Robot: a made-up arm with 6 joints. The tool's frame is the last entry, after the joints.
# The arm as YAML. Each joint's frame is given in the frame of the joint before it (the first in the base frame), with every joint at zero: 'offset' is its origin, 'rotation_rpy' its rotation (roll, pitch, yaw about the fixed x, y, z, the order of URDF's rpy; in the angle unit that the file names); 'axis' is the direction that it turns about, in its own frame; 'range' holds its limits. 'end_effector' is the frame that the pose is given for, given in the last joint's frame.
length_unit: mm
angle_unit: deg
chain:
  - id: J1
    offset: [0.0, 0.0, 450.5]
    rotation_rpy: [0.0, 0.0, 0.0]
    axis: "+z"
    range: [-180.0, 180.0]
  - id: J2
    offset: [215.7, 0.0, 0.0]
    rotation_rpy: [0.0, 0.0, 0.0]
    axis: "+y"
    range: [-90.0, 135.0]
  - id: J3
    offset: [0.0, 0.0, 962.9]
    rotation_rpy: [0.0, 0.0, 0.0]
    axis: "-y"
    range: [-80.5, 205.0]
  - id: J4
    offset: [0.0, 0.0, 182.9]
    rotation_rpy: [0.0, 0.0, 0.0]
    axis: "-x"
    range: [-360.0, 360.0]
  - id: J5
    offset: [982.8, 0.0, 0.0]
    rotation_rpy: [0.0, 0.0, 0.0]
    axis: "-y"
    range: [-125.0, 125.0]
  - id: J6
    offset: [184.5, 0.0, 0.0]
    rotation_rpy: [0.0, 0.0, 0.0]
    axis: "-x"
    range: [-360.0, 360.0]
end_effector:
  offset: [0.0, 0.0, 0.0]
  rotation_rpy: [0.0, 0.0, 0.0]
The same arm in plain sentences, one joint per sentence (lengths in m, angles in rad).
The arm has six revolute joints in a row. What follows holds with every joint at zero, and every direction is one of the base frame's.
The first joint lies 0.4505 m along +z from the base frame's origin and turns about +z, from -3.1416 to 3.1416 rad.
The second joint lies 0.2157 m along +x from the first joint and turns about +y, from -1.5708 to 2.3562 rad.
The third joint lies 0.9629 m along +z from the second joint and turns about -y, from -1.405 to 3.5779 rad.
The fourth joint lies 0.1829 m along +z from the third joint and turns about -x, from -6.2832 to 6.2832 rad.
The fifth joint lies 0.9828 m along +x from the fourth joint and turns about -y, from -2.1817 to 2.1817 rad.
The sixth joint lies 0.1845 m along +x from the fifth joint and turns about -x, from -6.2832 to 6.2832 rad.
The tool frame, which is the frame that the pose is given for, lies at the same point as the sixth joint; its axes are parallel to the base frame's.

